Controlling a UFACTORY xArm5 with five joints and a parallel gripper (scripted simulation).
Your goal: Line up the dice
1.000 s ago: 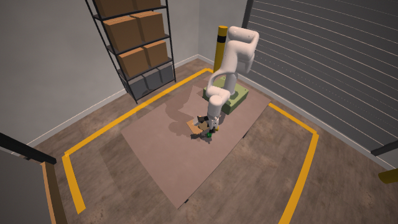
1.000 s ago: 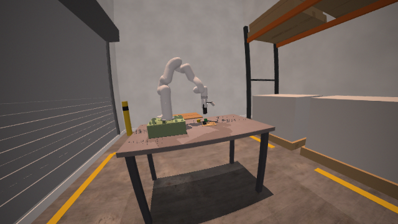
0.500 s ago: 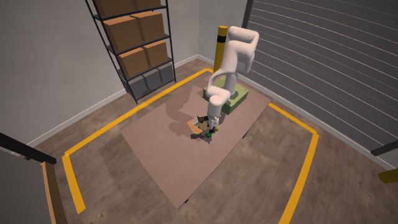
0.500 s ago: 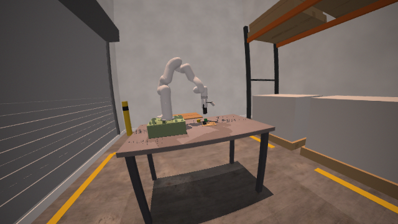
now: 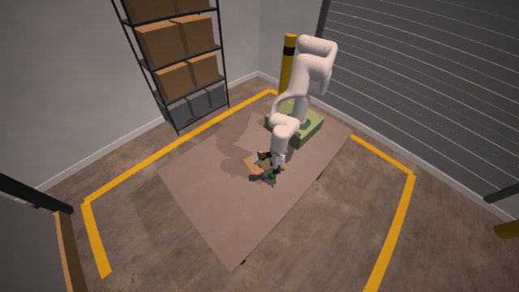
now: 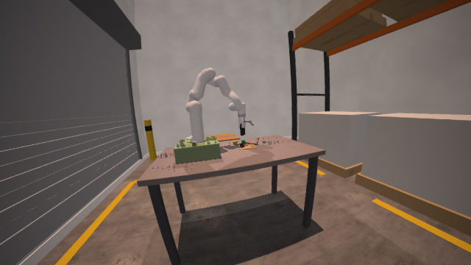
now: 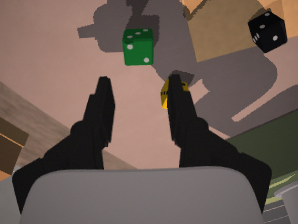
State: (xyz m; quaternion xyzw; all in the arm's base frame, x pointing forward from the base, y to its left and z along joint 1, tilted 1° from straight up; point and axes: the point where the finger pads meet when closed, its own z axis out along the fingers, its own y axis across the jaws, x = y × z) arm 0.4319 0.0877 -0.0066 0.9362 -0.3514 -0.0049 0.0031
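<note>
Right now the green die is 9 cm below my hand. Also, from my hand: orange mat: 12 cm to the right, 10 cm below, 3 cm behind; then black die: 12 cm to the right, 8 cm below, 7 cm behind; then yellow die: 9 cm below, 8 cm behind, 1 cm to the left.
</note>
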